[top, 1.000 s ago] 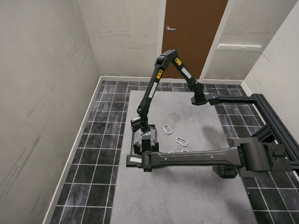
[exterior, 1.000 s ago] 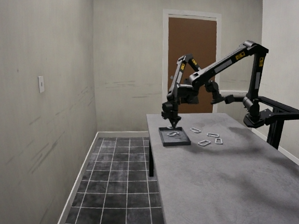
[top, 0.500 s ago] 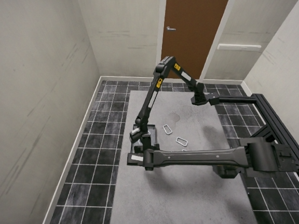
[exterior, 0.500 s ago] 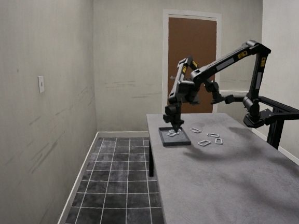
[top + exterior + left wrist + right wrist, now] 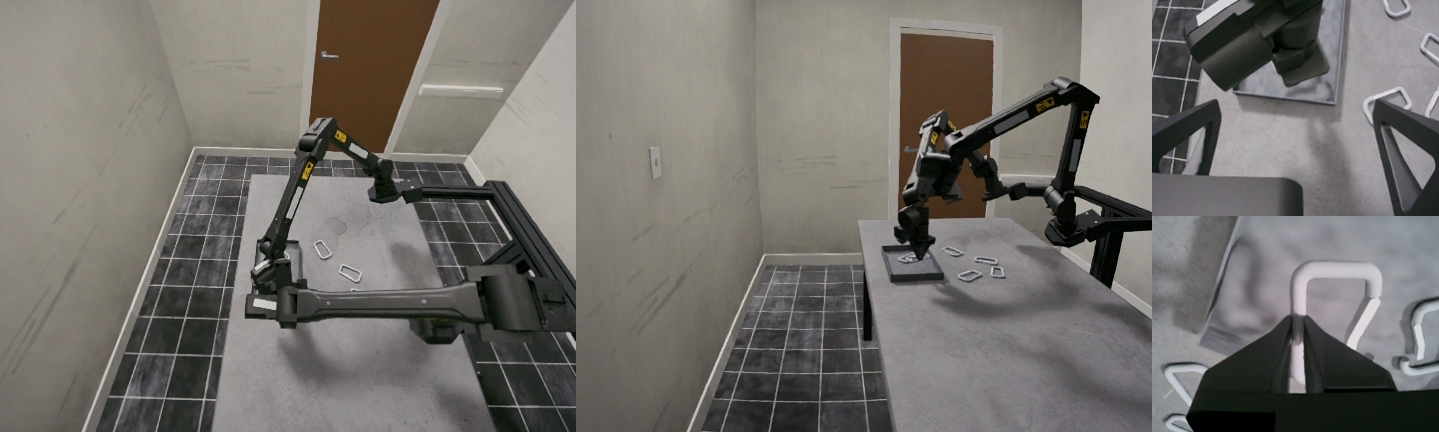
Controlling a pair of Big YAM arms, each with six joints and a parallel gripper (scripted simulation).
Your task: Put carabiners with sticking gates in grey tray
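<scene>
The grey tray is 1 cm ahead of my right hand, 10 cm to the right of it and 6 cm below it.
</scene>
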